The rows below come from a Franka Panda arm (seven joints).
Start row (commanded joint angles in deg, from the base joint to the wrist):
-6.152, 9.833, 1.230, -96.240, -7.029, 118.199, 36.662
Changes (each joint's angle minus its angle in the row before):
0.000, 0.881, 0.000, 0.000, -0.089, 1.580, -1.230
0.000, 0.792, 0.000, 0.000, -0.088, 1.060, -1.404
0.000, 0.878, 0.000, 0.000, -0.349, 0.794, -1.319
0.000, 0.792, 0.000, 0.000, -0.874, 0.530, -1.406
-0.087, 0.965, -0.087, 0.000, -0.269, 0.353, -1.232
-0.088, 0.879, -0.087, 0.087, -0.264, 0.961, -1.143
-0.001, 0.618, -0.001, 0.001, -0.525, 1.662, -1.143
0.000, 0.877, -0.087, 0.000, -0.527, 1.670, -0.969
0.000, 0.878, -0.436, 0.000, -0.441, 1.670, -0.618
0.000, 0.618, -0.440, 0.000, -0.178, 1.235, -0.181
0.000, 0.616, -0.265, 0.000, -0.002, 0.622, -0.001
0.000, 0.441, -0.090, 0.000, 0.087, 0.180, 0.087
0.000, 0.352, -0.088, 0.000, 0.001, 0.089, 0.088
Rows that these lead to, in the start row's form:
-6.152, 10.714, 1.230, -96.240, -7.118, 119.779, 35.432
-6.152, 11.506, 1.230, -96.240, -7.206, 120.839, 34.028
-6.152, 12.384, 1.230, -96.240, -7.555, 121.633, 32.709
-6.152, 13.176, 1.230, -96.240, -8.429, 122.163, 31.303
-6.239, 14.141, 1.143, -96.240, -8.698, 122.516, 30.071
-6.327, 15.020, 1.056, -96.153, -8.962, 123.477, 28.928
-6.328, 15.638, 1.055, -96.152, -9.487, 125.139, 27.785
-6.328, 16.515, 0.968, -96.152, -10.014, 126.809, 26.816
-6.328, 17.393, 0.532, -96.152, -10.455, 128.479, 26.198
-6.328, 18.011, 0.092, -96.152, -10.633, 129.714, 26.017
-6.328, 18.627, -0.173, -96.152, -10.635, 130.336, 26.016
-6.328, 19.068, -0.263, -96.152, -10.548, 130.516, 26.103
-6.328, 19.420, -0.351, -96.152, -10.547, 130.605, 26.191

